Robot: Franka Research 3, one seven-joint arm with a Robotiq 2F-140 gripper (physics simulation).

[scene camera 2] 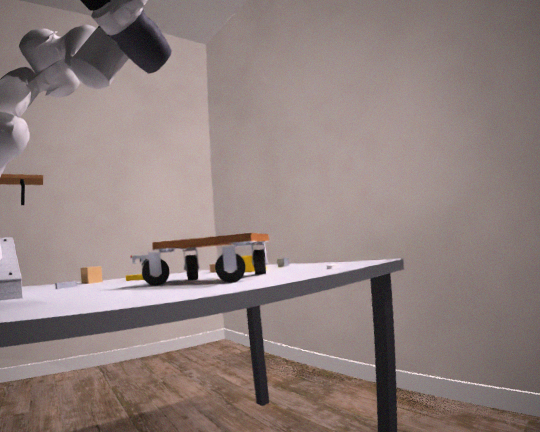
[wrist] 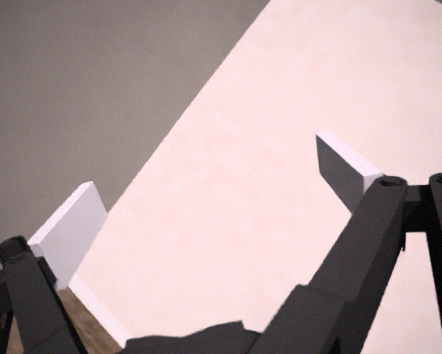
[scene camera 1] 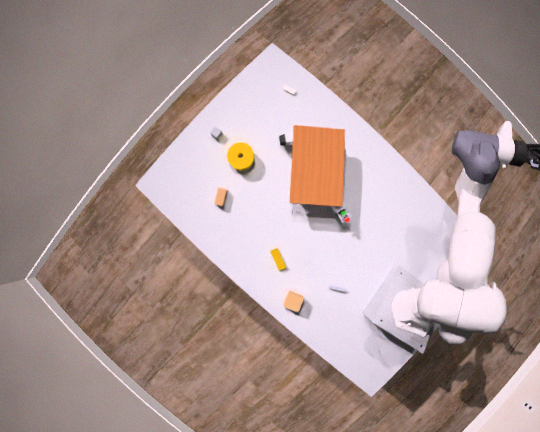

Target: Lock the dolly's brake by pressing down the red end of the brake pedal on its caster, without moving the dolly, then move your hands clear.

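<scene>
There is a dolly that I can see in scene camera 2 (230,267), and the dolly is in scene camera 1 (317,172) too. As for the wrist view, the dolly is out of frame there.
</scene>
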